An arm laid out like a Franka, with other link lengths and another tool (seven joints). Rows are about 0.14 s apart.
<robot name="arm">
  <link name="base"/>
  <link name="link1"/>
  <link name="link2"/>
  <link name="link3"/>
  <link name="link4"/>
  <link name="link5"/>
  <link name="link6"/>
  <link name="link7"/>
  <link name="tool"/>
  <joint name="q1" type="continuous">
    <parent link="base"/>
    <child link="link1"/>
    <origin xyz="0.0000 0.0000 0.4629" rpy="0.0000 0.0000 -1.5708"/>
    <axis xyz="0 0 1"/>
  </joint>
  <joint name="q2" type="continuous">
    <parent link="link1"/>
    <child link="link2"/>
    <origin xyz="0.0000 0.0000 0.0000" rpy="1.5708 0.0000 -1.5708"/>
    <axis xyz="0 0 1"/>
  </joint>
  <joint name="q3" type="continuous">
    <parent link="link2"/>
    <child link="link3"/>
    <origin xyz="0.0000 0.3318 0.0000" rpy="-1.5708 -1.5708 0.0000"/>
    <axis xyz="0 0 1"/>
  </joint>
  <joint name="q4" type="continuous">
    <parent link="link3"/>
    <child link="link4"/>
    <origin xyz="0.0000 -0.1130 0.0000" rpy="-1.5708 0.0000 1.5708"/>
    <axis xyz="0 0 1"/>
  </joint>
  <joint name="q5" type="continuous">
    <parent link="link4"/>
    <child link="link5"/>
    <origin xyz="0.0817 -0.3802 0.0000" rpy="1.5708 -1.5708 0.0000"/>
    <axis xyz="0 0 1"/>
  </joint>
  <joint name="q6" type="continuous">
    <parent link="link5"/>
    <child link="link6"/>
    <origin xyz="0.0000 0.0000 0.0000" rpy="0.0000 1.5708 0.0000"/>
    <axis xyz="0 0 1"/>
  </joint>
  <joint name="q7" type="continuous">
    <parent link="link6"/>
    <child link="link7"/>
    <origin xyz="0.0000 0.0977 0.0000" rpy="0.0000 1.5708 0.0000"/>
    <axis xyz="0 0 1"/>
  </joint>
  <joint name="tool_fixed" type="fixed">
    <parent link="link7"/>
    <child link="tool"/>
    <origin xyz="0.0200 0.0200 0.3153" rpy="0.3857 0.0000 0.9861"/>
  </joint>
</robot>
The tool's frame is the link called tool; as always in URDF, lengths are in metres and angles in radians. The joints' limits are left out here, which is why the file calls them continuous.
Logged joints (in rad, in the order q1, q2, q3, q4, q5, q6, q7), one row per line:
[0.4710, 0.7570, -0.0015, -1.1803, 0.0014, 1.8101, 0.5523]
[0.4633, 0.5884, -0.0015, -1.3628, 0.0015, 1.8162, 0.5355]
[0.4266, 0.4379, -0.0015, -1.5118, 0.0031, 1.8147, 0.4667]
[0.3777, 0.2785, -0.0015, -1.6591, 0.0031, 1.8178, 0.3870]
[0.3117, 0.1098, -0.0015, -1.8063, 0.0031, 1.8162, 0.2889]
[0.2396, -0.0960, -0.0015, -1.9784, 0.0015, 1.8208, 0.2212]
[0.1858, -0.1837, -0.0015, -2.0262, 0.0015, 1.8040, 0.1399]
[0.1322, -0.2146, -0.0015, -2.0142, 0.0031, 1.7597, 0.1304]
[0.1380, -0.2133, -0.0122, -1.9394, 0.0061, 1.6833, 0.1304]
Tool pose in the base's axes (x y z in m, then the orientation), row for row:
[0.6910, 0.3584, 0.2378, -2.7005, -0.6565, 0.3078]
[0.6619, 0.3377, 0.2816, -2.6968, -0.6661, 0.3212]
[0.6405, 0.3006, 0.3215, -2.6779, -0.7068, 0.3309]
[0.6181, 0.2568, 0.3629, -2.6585, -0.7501, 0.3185]
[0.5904, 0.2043, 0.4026, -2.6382, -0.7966, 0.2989]
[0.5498, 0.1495, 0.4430, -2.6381, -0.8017, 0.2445]
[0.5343, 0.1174, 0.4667, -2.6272, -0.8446, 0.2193]
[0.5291, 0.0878, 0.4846, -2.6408, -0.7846, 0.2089]
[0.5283, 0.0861, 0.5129, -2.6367, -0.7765, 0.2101]
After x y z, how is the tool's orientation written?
As a rotation vector, in radians.
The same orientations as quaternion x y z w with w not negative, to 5 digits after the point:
[-0.95142, -0.23129, 0.10844, 0.17187]
[-0.95007, -0.23466, 0.11316, 0.17176]
[-0.94521, -0.24948, 0.11680, 0.17524]
[-0.94056, -0.26538, 0.11268, 0.17952]
[-0.93553, -0.28248, 0.10599, 0.18374]
[-0.93648, -0.28459, 0.08679, 0.18569]
[-0.93254, -0.29980, 0.07784, 0.18555]
[-0.93875, -0.27891, 0.07426, 0.18827]
[-0.93882, -0.27648, 0.07481, 0.19127]

